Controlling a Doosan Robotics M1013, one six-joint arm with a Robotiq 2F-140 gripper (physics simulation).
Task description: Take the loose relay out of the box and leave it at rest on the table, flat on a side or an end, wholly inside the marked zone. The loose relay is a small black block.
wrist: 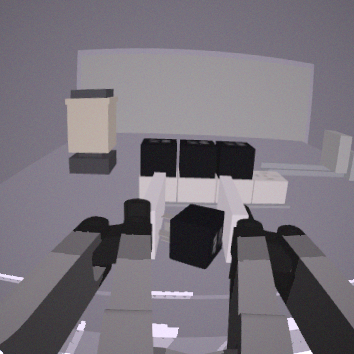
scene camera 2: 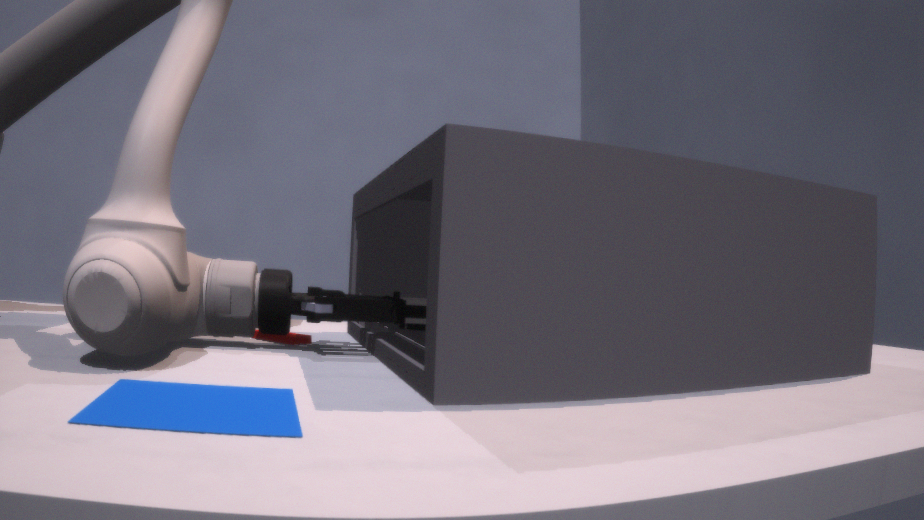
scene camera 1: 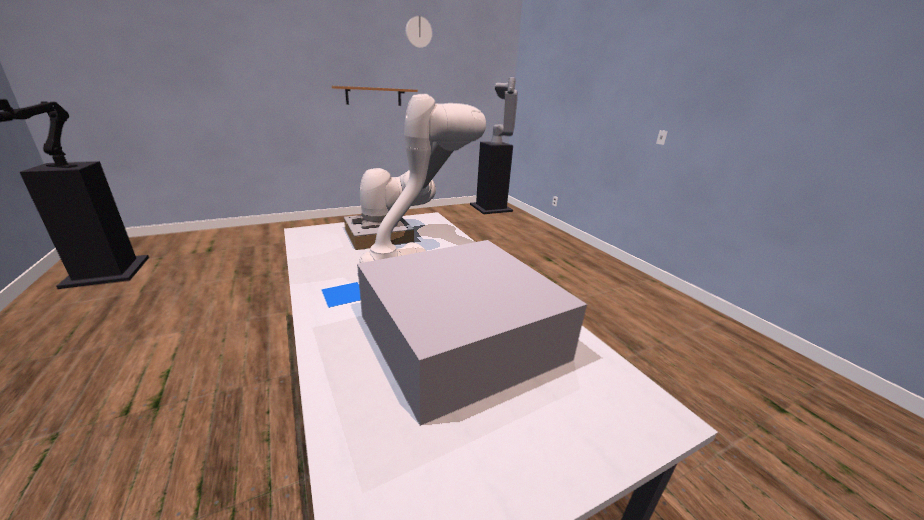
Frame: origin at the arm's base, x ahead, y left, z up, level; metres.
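Where they show: gripper, between the fingertips: (wrist: 191, 192); arm's base, origin of its link: (scene camera 1: 377, 222).
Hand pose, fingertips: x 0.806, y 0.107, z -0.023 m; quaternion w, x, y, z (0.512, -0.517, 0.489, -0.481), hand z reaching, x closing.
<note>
Each offset is from my fingertips to the top centre of the thing. "*": to the spot under its first point.
The loose relay {dx -0.043, dy -0.002, dz +0.004 m} (wrist: 196, 236), a small black block with pale pins on its left, sits turned at an angle inside the box in the wrist view. My gripper (wrist: 191, 192) (scene camera 2: 413, 314) is shut on it, one pale pad on each side; exact contact is hard to see. Its fingers reach through the open side of the grey box {dx +0.154, dy -0.019, dz +0.154 m} (scene camera 1: 472, 297) (scene camera 2: 646, 271). Whether the relay is off the box floor I cannot tell. The marked zone {dx -0.233, dy -0.345, dz -0.048 m} (scene camera 1: 339, 294) (scene camera 2: 193, 408) is a blue rectangle on the table beside the box. The box hides the fingers in scene camera 1.
Beyond the relay stand black relays (wrist: 159, 157) (wrist: 197, 158) (wrist: 235, 160) on white sockets, with an uncovered socket {* dx +0.038, dy -0.065, dz -0.006 m} (wrist: 270, 188) at the right. A beige block {* dx +0.092, dy +0.110, dz +0.031 m} (wrist: 90, 125) stands at the left. A red thing {dx -0.241, dy +0.073, dz -0.038 m} (scene camera 2: 283, 336) shows under the wrist. The box's front has a low sill.
</note>
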